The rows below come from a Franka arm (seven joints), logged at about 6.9 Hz.
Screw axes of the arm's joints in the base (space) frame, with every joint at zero. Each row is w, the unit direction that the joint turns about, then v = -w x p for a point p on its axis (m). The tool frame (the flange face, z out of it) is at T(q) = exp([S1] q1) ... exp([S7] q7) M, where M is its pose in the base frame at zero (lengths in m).
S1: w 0 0 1 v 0 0 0
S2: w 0 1 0 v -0.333 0 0
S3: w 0 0 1 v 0 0 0
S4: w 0 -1 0 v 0.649 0 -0.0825
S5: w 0 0 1 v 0 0 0
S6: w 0 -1 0 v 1.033 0 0
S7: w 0 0 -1 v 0 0.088 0
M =
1 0 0 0.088
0 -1 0 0
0 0 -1 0.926
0 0 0 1
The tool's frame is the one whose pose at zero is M.
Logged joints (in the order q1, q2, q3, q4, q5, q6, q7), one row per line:
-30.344, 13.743, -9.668, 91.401, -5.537, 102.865, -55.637
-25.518, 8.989, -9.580, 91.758, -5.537, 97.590, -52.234
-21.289, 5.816, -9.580, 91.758, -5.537, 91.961, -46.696
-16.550, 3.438, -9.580, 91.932, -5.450, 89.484, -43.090
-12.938, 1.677, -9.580, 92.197, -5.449, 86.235, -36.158
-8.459, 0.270, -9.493, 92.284, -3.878, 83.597, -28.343
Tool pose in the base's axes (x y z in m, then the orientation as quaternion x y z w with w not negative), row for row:
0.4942, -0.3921, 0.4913, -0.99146, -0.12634, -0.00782, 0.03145
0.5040, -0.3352, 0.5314, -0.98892, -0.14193, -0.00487, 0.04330
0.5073, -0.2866, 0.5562, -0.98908, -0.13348, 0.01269, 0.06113
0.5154, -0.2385, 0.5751, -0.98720, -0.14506, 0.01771, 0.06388
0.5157, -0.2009, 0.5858, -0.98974, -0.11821, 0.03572, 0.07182
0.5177, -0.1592, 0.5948, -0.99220, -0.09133, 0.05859, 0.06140
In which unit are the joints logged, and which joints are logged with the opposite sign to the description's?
The joints are logged in degrees. Opposite sign: q4, q5.
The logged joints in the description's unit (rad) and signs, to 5 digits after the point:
-0.52960, 0.23986, -0.16874, -1.59525, 0.09664, 1.79533, -0.97105
-0.44537, 0.15689, -0.16720, -1.60148, 0.09664, 1.70327, -0.91166
-0.37156, 0.10151, -0.16720, -1.60148, 0.09664, 1.60502, -0.81500
-0.28885, 0.06000, -0.16720, -1.60452, 0.09512, 1.56179, -0.75206
-0.22581, 0.02927, -0.16720, -1.60914, 0.09510, 1.50508, -0.63108
-0.14764, 0.00471, -0.16568, -1.61066, 0.06768, 1.45904, -0.49468

